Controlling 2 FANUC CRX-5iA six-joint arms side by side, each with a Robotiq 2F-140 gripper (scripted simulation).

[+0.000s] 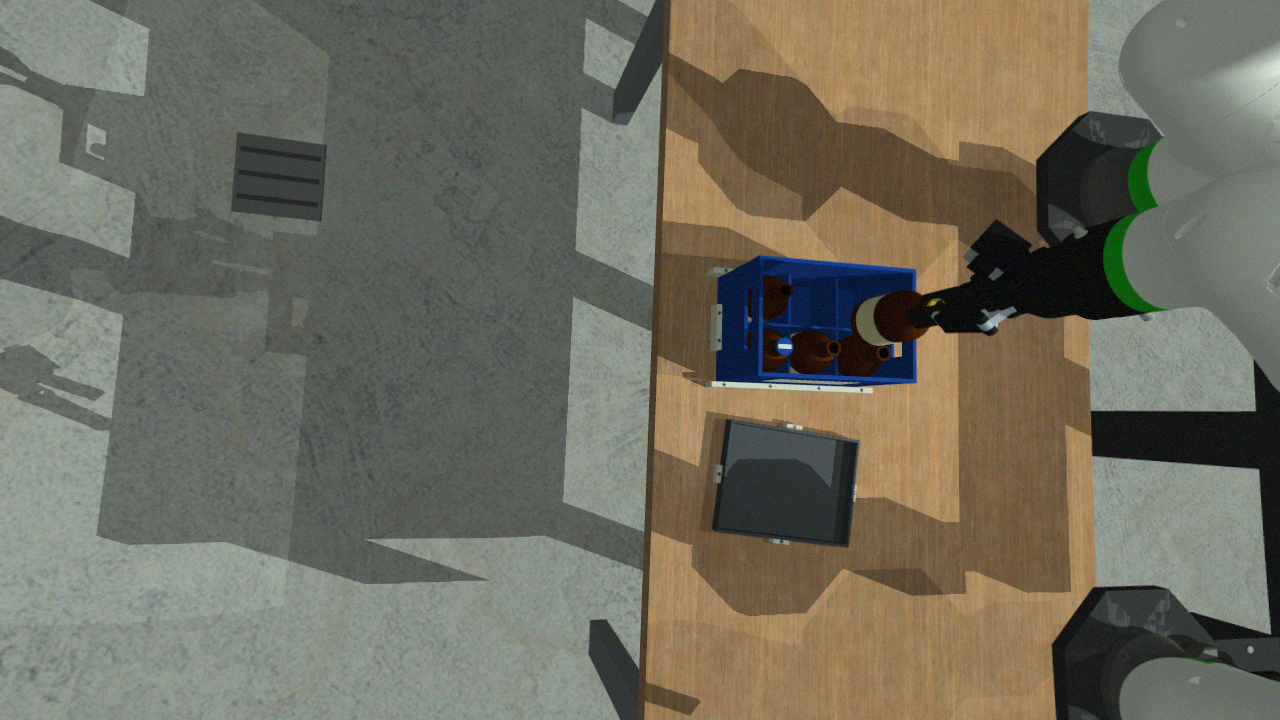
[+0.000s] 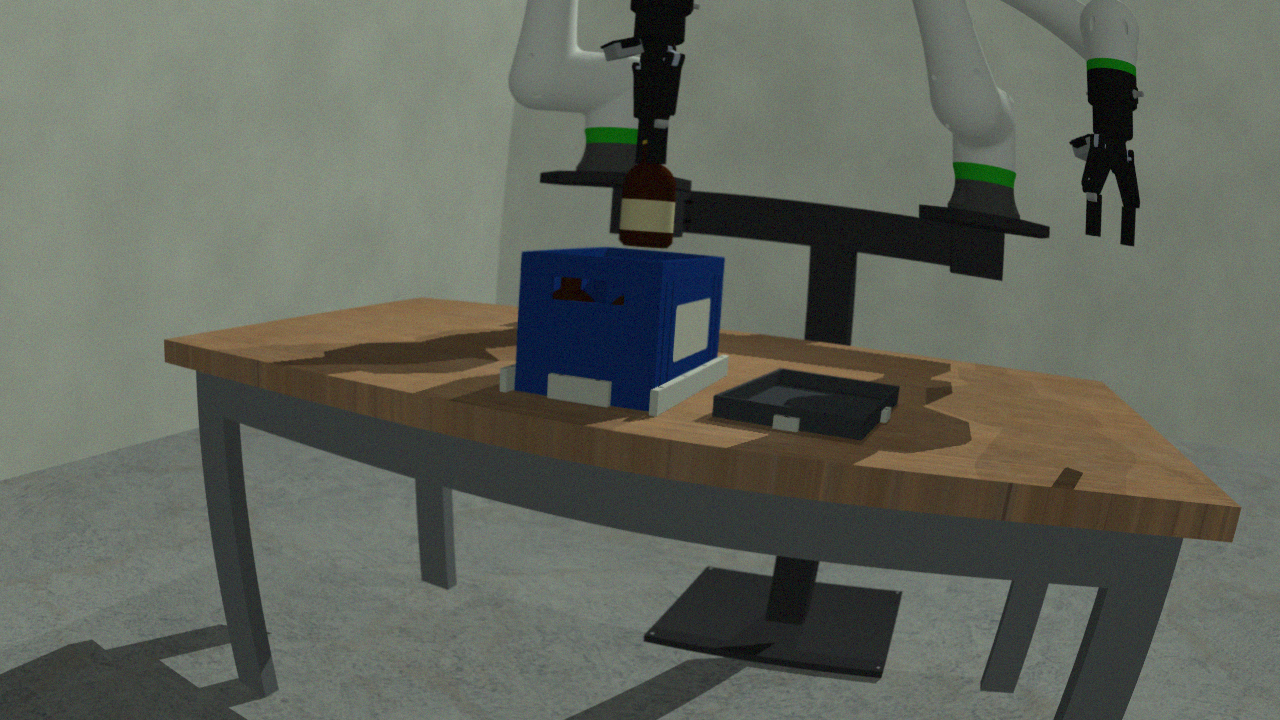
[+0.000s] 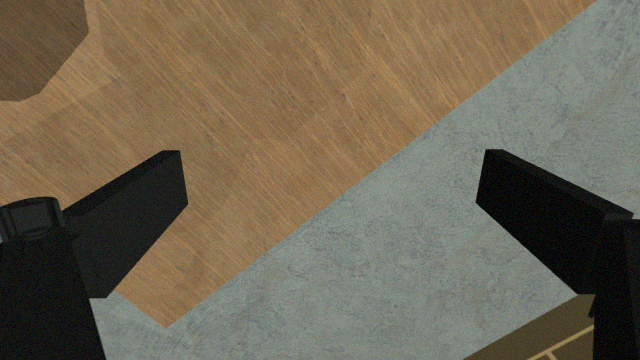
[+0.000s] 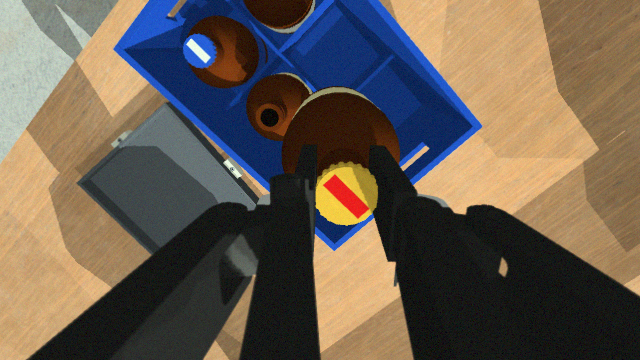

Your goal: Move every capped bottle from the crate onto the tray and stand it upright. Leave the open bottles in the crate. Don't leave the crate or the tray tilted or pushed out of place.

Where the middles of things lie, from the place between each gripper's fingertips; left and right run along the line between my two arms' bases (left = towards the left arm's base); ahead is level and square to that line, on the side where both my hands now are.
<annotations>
My right hand [image 1: 920,311] is 70 mm above the yellow-capped bottle [image 2: 648,199]. Round my right hand: blue crate [image 2: 669,325]: 250 mm below, 40 mm ahead; blue-capped bottle [image 1: 776,348]: 250 mm below, 130 mm ahead, 40 mm to the left; brown bottle [image 1: 776,293]: 250 mm below, 130 mm ahead, 50 mm to the right.
I see my left gripper [image 2: 1110,240] 470 mm to the left of the dark tray [image 1: 779,483], 290 mm above it and 200 mm short of it. From my left hand the other things lie so: blue crate: 740 mm to the right, 220 mm below, 200 mm ahead; blue-capped bottle: 700 mm to the right, 280 mm ahead, 210 mm below; yellow-capped bottle: 740 mm to the right, 150 mm ahead, 40 mm below.
</annotations>
